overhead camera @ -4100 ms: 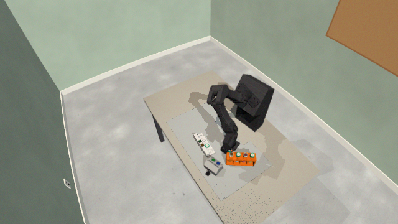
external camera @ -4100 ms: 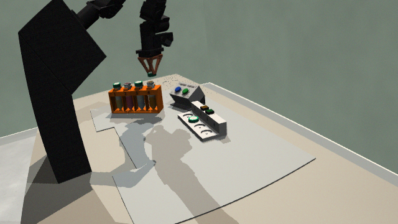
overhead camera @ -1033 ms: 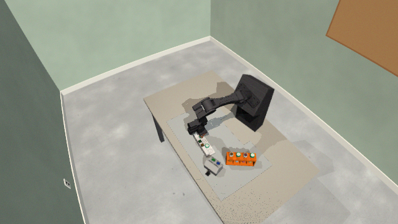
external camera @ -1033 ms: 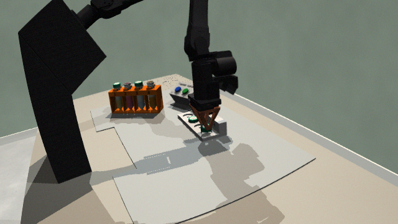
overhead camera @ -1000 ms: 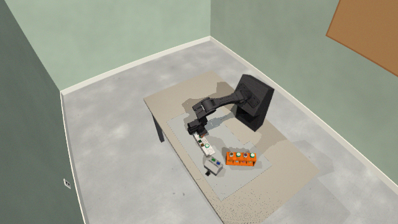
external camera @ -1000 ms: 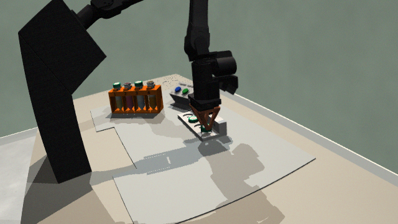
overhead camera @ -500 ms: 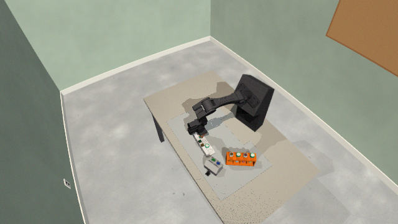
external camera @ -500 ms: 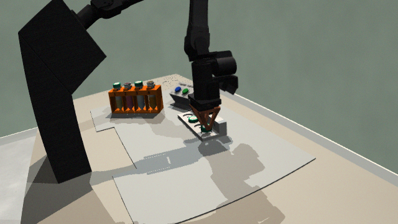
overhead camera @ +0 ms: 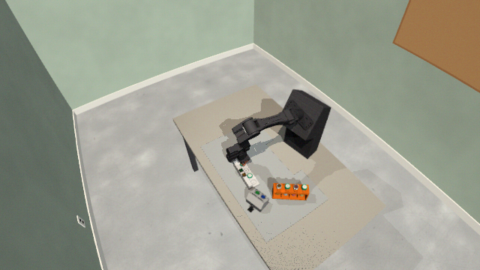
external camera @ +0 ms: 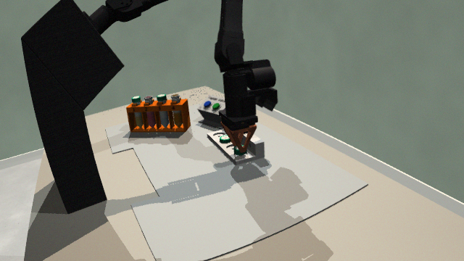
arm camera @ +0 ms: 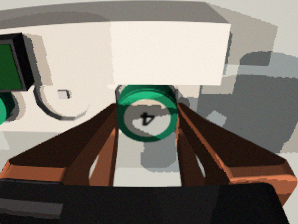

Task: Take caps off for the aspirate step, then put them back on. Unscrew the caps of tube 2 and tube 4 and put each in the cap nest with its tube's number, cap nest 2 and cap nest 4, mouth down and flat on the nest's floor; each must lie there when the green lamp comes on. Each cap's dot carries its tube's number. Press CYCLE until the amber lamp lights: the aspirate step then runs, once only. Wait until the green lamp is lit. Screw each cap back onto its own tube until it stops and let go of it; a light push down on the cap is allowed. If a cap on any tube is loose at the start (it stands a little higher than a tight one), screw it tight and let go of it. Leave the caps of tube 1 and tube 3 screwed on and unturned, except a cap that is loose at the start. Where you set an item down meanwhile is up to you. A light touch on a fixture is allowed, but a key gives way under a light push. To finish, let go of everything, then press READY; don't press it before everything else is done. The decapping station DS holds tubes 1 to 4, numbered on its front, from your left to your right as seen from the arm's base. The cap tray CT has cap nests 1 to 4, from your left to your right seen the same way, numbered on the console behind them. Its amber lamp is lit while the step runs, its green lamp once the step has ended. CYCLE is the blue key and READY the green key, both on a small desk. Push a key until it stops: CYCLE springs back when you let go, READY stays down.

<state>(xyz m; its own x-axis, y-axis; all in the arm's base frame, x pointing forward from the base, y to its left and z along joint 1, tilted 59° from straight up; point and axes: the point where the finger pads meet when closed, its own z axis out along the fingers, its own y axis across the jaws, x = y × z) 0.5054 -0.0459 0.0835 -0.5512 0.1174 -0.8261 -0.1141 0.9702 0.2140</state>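
The green ready key is 2 cm behind my hand, 26 cm to the left of it and 3 cm above it. Also, from my hand: blue cycle key: 4 cm behind, 30 cm to the left, 3 cm above; cap 1: 29 cm behind, 34 cm to the left, 8 cm above.
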